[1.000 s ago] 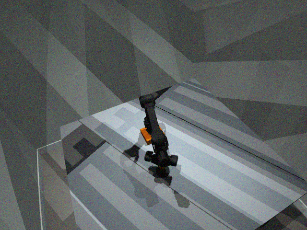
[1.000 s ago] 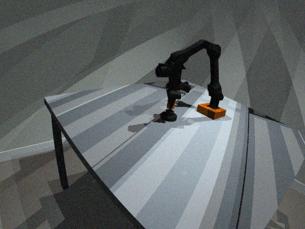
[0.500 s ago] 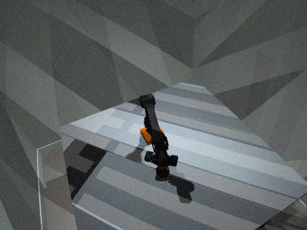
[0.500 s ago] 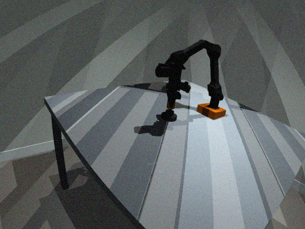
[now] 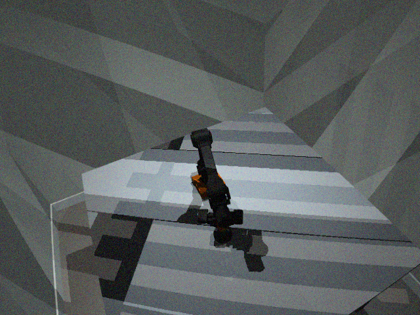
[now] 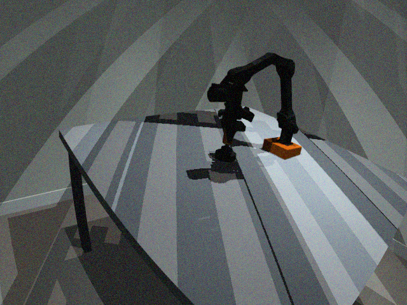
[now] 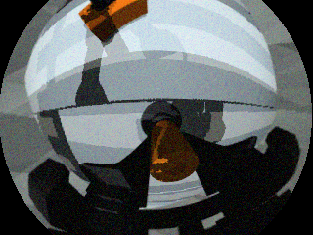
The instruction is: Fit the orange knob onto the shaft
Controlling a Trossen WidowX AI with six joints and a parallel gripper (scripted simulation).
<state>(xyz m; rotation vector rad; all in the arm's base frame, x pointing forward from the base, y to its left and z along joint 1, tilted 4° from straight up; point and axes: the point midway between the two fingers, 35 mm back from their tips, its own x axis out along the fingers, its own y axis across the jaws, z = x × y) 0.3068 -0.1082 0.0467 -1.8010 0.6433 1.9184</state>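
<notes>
Right now my gripper tip is 40 mm above the dark round pedestal. Also, from my gripper tip: orange knob 20 mm above.
</notes>
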